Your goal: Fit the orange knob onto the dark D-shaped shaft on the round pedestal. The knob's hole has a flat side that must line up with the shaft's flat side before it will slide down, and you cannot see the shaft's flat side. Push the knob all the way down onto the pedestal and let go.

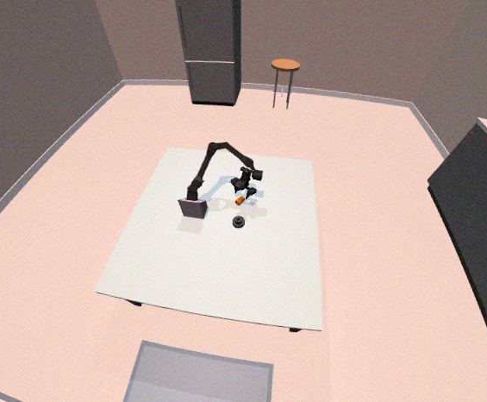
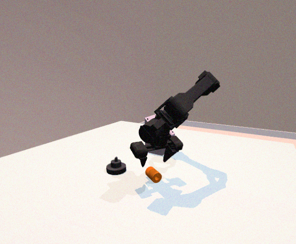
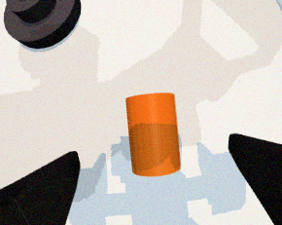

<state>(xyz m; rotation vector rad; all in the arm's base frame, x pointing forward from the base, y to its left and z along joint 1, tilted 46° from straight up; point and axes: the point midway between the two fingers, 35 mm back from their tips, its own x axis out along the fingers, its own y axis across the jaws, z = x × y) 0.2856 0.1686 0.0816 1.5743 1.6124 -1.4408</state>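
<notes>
My gripper tip is 5 cm above the orange knob. From my gripper tip the other things lie so: dark round pedestal: 3 cm ahead, 17 cm to the right, 4 cm below.
</notes>
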